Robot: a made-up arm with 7 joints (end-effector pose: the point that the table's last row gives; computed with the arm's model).
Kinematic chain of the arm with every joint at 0, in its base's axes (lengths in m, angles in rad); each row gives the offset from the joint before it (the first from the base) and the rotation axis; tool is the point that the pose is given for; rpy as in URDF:
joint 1: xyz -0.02 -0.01 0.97 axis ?
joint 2: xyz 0 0.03 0 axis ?
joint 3: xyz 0 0.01 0.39 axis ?
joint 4: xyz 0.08 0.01 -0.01 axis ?
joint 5: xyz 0.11 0 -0.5 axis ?
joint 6: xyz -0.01 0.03 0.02 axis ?
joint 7: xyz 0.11 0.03 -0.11 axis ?
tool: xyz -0.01 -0.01 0.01 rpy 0 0 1.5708
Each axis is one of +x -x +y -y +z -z.
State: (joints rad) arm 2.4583 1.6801 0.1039 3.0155 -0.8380 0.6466 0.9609
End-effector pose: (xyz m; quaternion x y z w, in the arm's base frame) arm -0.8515 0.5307 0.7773 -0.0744 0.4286 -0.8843 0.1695
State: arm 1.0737 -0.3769 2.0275 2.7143 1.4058 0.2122 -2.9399
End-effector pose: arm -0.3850 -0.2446 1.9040 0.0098 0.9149 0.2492 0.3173
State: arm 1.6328 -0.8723 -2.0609 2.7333 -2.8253 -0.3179 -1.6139
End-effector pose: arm 0.2751 -0.7473 1.4084 0.0860 -0.8067 -0.4595 0.3616
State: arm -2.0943 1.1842 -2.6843 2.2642 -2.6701 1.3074 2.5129
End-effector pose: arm -0.4146 -0.5310 1.7227 -0.0208 -0.7746 -0.6291 0.0611
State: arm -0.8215 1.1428 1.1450 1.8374 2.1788 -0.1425 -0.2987
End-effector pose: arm 0.8559 -0.1525 0.9122 0.4099 -0.3717 -0.4043 0.7283
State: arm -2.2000 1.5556 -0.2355 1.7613 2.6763 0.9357 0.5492
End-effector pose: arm -0.5248 -0.4695 0.3498 0.0353 0.4959 0.8368 0.2295
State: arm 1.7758 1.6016 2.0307 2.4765 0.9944 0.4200 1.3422
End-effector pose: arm -0.5242 0.8871 1.0901 0.4776 0.7615 -0.0445 0.4360
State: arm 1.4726 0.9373 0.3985 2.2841 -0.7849 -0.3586 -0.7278
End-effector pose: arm -0.2413 0.8810 1.2401 0.3032 0.6937 -0.4667 0.4573
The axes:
joint 1: +z
joint 2: +y
joint 3: +z
joint 4: -y
joint 5: -z
joint 6: +y
joint 7: -z

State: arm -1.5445 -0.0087 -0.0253 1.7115 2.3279 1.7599 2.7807
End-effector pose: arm 0.0749 -0.6166 1.6857 0.8921 -0.1543 -0.3612 0.2234
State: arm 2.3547 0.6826 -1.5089 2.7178 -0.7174 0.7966 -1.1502
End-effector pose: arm -0.3343 0.6241 1.6985 0.8907 0.0265 -0.3544 0.2834
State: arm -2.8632 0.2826 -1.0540 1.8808 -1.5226 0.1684 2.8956
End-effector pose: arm -0.6815 0.2827 1.4363 0.6143 -0.4677 0.6181 0.1477
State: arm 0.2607 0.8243 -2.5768 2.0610 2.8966 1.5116 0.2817
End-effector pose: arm 0.3611 -0.1237 1.8585 -0.2058 -0.7645 0.3118 0.5253
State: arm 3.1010 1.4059 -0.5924 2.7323 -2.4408 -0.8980 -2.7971
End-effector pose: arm -0.8231 0.1048 0.8244 -0.2132 0.1311 -0.8691 0.4266
